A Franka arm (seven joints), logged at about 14 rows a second.
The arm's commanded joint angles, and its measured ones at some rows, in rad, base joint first. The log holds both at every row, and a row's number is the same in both.
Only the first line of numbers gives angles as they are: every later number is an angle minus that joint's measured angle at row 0.
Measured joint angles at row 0:
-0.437 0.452 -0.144 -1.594 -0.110 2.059 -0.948
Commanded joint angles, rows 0 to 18:
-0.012 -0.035 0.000 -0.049 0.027 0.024 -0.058
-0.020 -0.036 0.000 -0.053 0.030 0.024 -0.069
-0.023 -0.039 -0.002 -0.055 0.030 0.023 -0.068
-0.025 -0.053 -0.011 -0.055 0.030 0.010 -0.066
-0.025 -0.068 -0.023 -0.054 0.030 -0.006 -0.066
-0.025 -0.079 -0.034 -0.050 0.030 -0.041 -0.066
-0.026 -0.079 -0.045 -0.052 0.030 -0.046 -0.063
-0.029 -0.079 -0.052 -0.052 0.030 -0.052 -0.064
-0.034 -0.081 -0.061 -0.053 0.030 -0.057 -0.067
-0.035 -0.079 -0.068 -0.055 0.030 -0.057 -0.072
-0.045 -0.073 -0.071 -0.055 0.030 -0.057 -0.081
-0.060 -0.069 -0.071 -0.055 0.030 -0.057 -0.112
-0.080 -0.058 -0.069 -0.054 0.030 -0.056 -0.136
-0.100 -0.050 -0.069 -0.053 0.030 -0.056 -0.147
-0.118 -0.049 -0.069 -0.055 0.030 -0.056 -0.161
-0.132 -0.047 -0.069 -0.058 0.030 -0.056 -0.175
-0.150 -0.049 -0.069 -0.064 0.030 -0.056 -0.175
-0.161 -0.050 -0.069 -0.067 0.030 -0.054 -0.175
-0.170 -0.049 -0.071 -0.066 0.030 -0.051 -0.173
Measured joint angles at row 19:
-0.156 -0.042 -0.068 -0.060 0.007 -0.054 -0.158
